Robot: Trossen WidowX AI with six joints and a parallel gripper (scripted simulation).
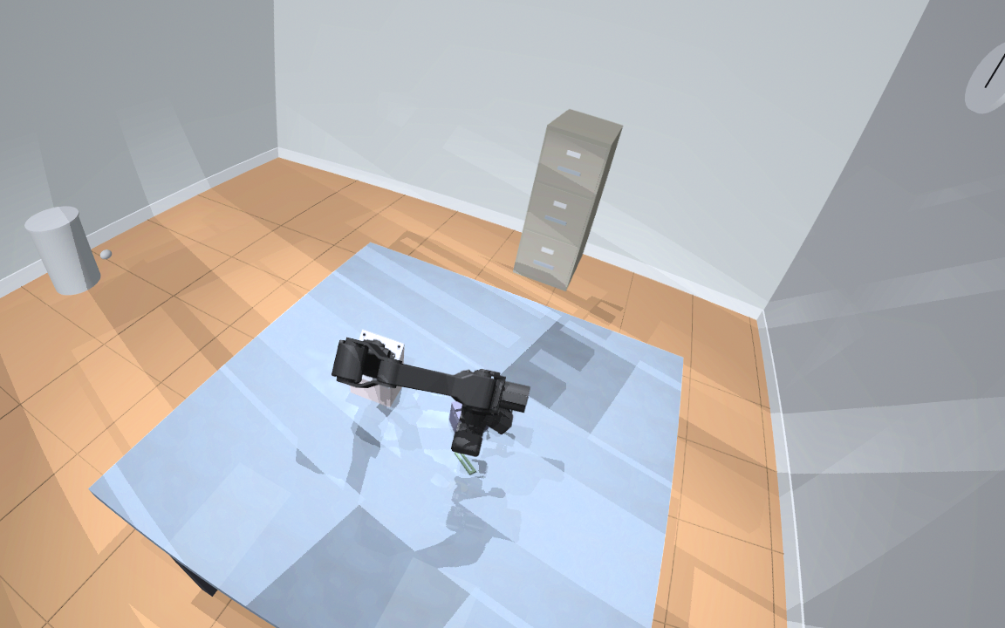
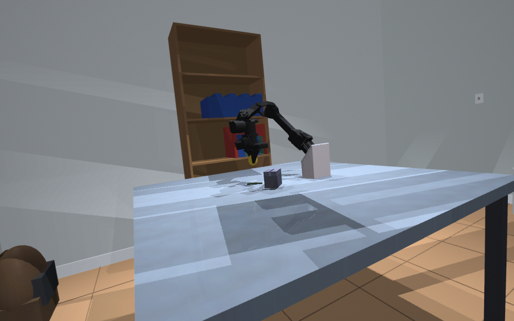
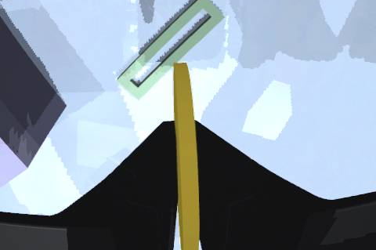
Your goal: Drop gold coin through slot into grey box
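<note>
The gold coin lies 20 mm above my gripper tip.
</note>
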